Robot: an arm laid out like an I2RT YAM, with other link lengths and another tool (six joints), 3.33 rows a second.
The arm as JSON. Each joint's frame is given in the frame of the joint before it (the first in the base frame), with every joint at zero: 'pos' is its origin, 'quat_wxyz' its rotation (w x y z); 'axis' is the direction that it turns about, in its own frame. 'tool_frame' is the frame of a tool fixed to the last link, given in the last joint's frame.
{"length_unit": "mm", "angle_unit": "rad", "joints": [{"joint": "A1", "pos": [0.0, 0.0, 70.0], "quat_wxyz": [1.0, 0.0, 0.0, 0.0], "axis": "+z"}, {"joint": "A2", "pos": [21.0, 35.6, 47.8], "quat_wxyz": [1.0, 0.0, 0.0, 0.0], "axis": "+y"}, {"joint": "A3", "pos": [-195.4, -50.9, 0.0], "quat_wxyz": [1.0, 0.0, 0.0, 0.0], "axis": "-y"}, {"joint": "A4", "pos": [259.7, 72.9, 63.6], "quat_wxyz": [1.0, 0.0, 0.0, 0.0], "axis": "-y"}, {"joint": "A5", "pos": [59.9, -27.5, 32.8], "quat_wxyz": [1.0, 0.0, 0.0, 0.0], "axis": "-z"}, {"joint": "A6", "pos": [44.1, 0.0, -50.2], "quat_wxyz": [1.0, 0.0, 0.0, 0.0], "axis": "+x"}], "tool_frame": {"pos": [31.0, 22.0, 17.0], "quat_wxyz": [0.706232, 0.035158, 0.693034, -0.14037]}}
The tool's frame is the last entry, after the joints.
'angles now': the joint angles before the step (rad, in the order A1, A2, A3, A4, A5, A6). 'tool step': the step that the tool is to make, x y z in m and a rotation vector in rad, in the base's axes. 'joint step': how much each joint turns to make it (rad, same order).
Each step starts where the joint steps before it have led.
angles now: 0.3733, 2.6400, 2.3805, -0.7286, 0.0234, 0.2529
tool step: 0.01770, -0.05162, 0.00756, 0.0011, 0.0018, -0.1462
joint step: -0.0964, -0.0450, -0.0448, -0.0031, 0.0260, 0.0425
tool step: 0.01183, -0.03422, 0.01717, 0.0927, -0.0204, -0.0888
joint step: -0.0736, -0.0440, -0.0239, 0.0207, -0.0617, 0.0607
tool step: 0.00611, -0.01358, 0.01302, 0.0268, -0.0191, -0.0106
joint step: -0.0315, 0.0008, 0.0410, -0.0166, -0.0307, -0.0034
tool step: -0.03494, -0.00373, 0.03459, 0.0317, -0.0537, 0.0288
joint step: -0.0012, -0.3080, -0.3644, 0.1142, -0.0360, -0.0097
